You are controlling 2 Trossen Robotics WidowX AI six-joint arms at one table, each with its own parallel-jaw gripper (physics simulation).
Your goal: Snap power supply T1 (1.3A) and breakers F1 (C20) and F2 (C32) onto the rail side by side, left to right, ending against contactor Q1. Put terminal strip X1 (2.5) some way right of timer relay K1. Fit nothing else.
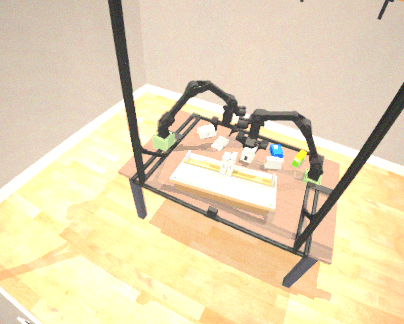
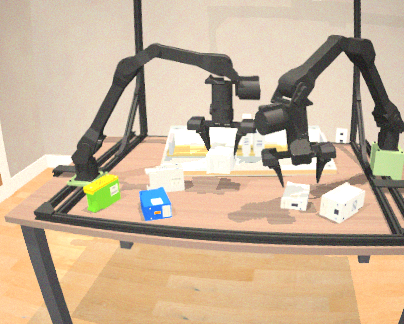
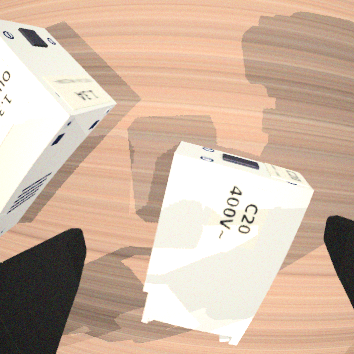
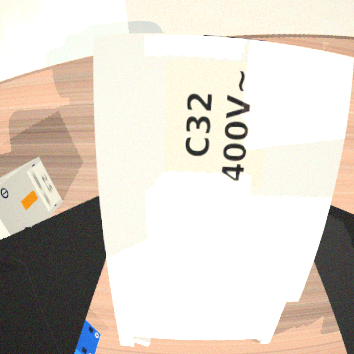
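Where they show: left gripper, fingertip midpoint: (image 1: 222,133) (image 2: 300,185) (image 3: 207,236); right gripper, fingertip midpoint: (image 1: 249,151) (image 2: 222,154) (image 4: 212,211); left arm's base, link origin: (image 1: 163,134) (image 2: 388,147); right arm's base, link origin: (image 1: 313,176) (image 2: 87,176).
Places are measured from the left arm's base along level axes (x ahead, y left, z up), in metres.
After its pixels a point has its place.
Breaker F2, a white block marked C32 (image 4: 210,215) {x 0.516, y 0.161, z 0.013 m} (image 2: 220,158) {x 0.505, y 0.219, z 0.003 m} (image 1: 247,155) {x 0.519, y 0.116, z 0.009 m}, is between the fingers of my right gripper (image 4: 212,211) {x 0.513, y 0.168, z -0.002 m} (image 2: 221,146) {x 0.513, y 0.168, z -0.002 m}, which is shut on it above the table. My left gripper (image 3: 207,236) {x 0.283, y 0.265, z -0.035 m} (image 2: 300,183) {x 0.283, y 0.265, z -0.035 m} is open above breaker F1, marked C20 (image 3: 225,240) {x 0.295, y 0.243, z -0.072 m} (image 2: 295,196) {x 0.295, y 0.258, z -0.072 m} (image 1: 220,143) {x 0.302, y 0.210, z -0.072 m}, lying flat. Power supply T1 (image 3: 30,115) {x 0.207, y 0.294, z -0.045 m} (image 2: 342,203) {x 0.173, y 0.333, z -0.045 m} (image 1: 206,131) {x 0.177, y 0.237, z -0.045 m} lies beside it. Terminal strip X1 (image 4: 20,207) {x 0.619, y 0.208, z -0.052 m} (image 2: 166,179) {x 0.653, y 0.248, z -0.059 m} (image 1: 273,162) {x 0.664, y 0.213, z -0.047 m} is on the table. Two upright white modules (image 1: 228,164) {x 0.464, y -0.027, z 0.023 m} stand on the rail (image 1: 255,176) {x 0.613, y 0.038, z -0.043 m}; their labels are unreadable.
A blue terminal (image 1: 276,150) {x 0.643, y 0.349, z -0.060 m} (image 2: 156,204) {x 0.623, y 0.394, z -0.062 m} (image 4: 88,337) {x 0.597, y 0.372, z -0.082 m} and a green-yellow block (image 1: 299,158) {x 0.795, y 0.327, z -0.031 m} (image 2: 103,193) {x 0.781, y 0.385, z -0.055 m} lie near the right arm's base. The rail's white board (image 1: 225,190) {x 0.520, y -0.160, z -0.024 m} is at the middle of the table. Black frame bars (image 2: 200,236) {x 0.491, y 0.464, z -0.092 m} run along the table's edges.
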